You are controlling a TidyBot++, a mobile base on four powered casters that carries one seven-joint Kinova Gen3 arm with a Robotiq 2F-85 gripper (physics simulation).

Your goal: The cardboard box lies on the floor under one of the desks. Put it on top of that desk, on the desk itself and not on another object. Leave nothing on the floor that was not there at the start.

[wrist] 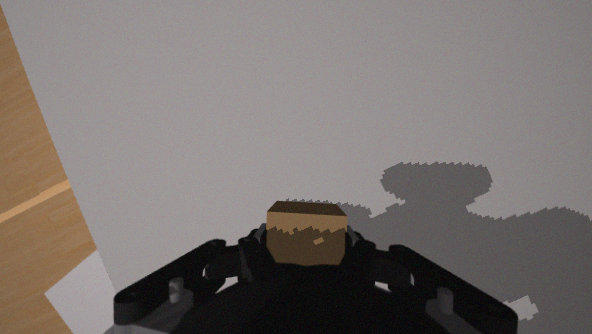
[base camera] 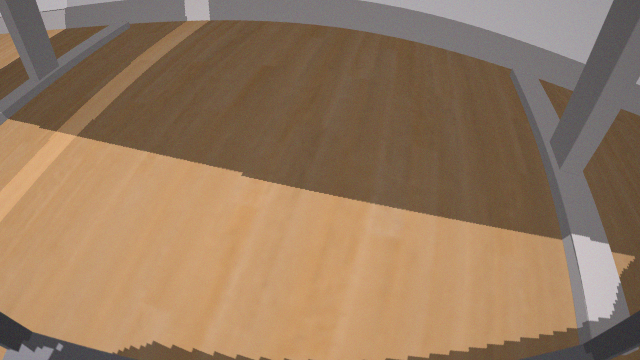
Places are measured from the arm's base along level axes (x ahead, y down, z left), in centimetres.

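Pixels of known places: gripper, fingertip midpoint: (wrist: 305, 235).
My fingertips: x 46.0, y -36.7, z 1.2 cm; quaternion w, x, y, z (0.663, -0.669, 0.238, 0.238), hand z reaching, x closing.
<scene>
Behind a point stands the place of what it marks.
The cardboard box (wrist: 306, 232) @[x 46.6, y -38.8, z 1.9 cm] shows in the wrist view as a small brown block between the fingertips. My gripper (wrist: 305, 235) @[x 46.0, y -36.7, z 1.2 cm] is shut on it. The gripper and box are over the grey-white desk top (wrist: 225, 100) @[x 47.3, y -32.3, z 16.9 cm], with a shadow of the arm on the desk to the right. How high the box is above the surface is hard to tell. The box does not show in the base camera view; there the desk's grey legs (base camera: 597, 85) @[x 47.7, y 20.9, z -42.4 cm] (base camera: 31, 40) @[x 77.9, y 26.4, z 73.0 cm] and foot bars (base camera: 542, 145) @[x 53.2, y 37.9, z -42.3 cm] stand left and right.
In the wrist view the desk's edge runs down the left side, with wooden floor (wrist: 30, 150) @[x -58.7, y 39.7, z 102.3 cm] beyond it. A pale flat surface (wrist: 85, 295), part of the base, shows at the lower left. In the base view, a grey skirting strip (base camera: 350, 20) @[x 99.5, y 36.9, z -8.7 cm] runs along the wall behind the desk.
</scene>
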